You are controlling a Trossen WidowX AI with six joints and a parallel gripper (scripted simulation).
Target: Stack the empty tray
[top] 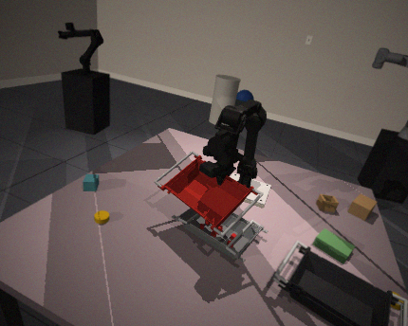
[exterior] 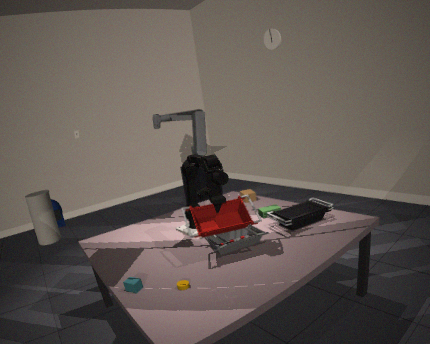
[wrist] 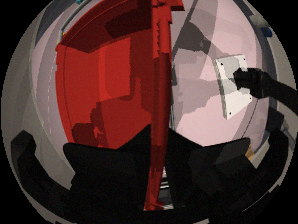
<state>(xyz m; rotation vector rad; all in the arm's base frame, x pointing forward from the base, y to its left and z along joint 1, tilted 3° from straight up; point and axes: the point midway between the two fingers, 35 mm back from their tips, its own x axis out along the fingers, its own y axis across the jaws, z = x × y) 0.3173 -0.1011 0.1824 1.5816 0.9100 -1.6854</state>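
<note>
Right now the red tray is 60 mm ahead of my gripper tip and 40 mm to the right of it. Round my gripper tip: teal cube 30 mm behind, 520 mm to the right, 160 mm below; green block 20 mm behind, 460 mm to the left, 160 mm below.
</note>
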